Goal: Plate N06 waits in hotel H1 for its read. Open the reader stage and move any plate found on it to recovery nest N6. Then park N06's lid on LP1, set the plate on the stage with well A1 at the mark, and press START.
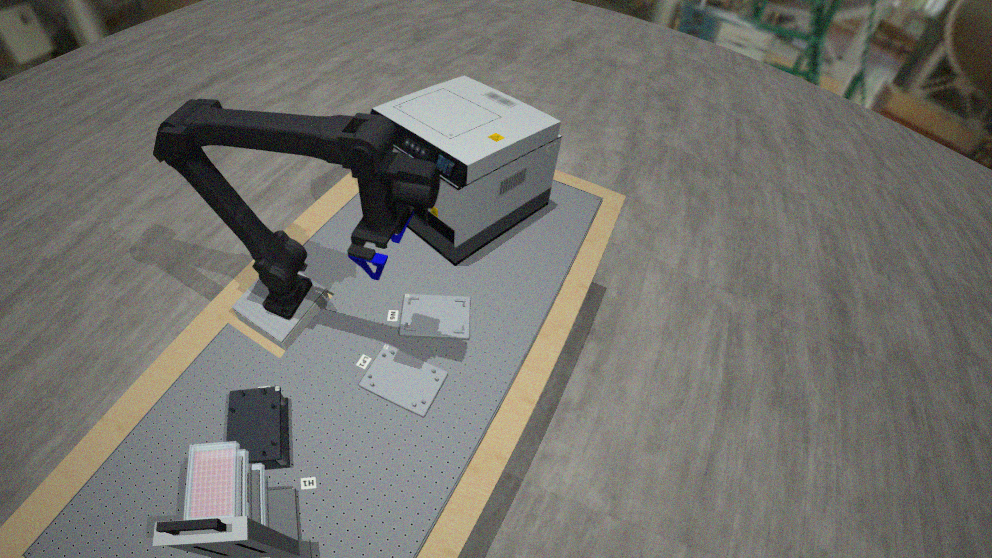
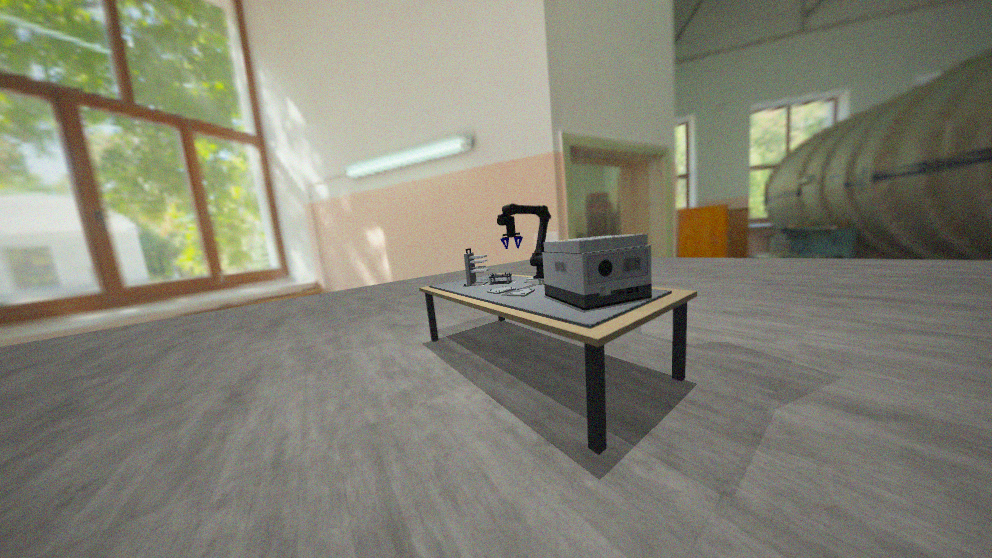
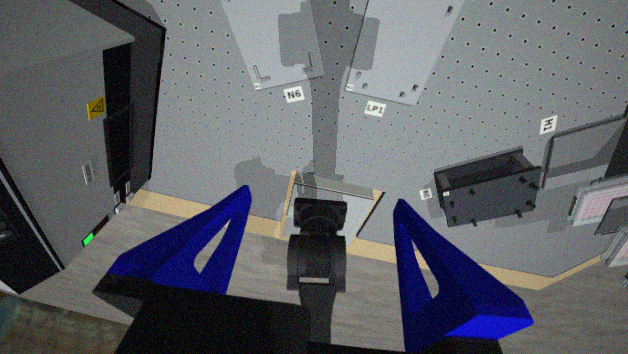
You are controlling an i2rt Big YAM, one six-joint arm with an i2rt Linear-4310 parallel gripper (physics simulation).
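Frame: origin at the arm's base, x ahead, y up, z right, level; millimetres.
Where they show: gripper, fingertip midpoint: (image 1: pixel 385 260) (image 2: pixel 512 248) (image 3: pixel 321 198); arm's base at its link origin: (image 1: pixel 288 295) (image 2: pixel 542 277) (image 3: pixel 319 212).
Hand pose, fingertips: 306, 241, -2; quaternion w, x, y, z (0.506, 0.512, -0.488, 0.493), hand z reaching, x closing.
Each offset is from my fingertips to the top centre of the thing, as dx, dy, dz. "pt": to the spot under its first point.
My gripper (image 1: pixel 386 259) (image 2: pixel 511 247) (image 3: pixel 321 198) is open and empty, high above the bench between the arm's base and the reader. The white-grey reader {-37, +32, -532} (image 1: pixel 509 197) (image 2: pixel 596 270) (image 3: pixel 55 115) stands at one bench end; the arm covers part of its front. No stage shows outside it. Its small light {pt -282, -80, -439} (image 3: pixel 88 239) is green. Nest N6 {+57, -262, -97} (image 1: pixel 447 312) (image 3: pixel 250 30) is a bare flat plate with corner brackets. LP1 {+50, -260, +89} (image 1: pixel 409 385) (image 3: pixel 400 45) is a bare pegged plate. Hotel H1 (image 1: pixel 237 531) (image 2: pixel 468 269) holds several plates, including a pink-welled one (image 1: pixel 212 482) (image 3: pixel 600 200); I cannot tell which is N06.
A dark pegged stand (image 1: pixel 256 423) (image 3: pixel 492 197) is beside the hotel, on the arm's side. The arm's base sits on a pale mounting plate (image 1: pixel 253 315) at the bench edge. A wooden rim {pt +362, -292, -346} (image 1: pixel 575 281) surrounds the grey perforated top.
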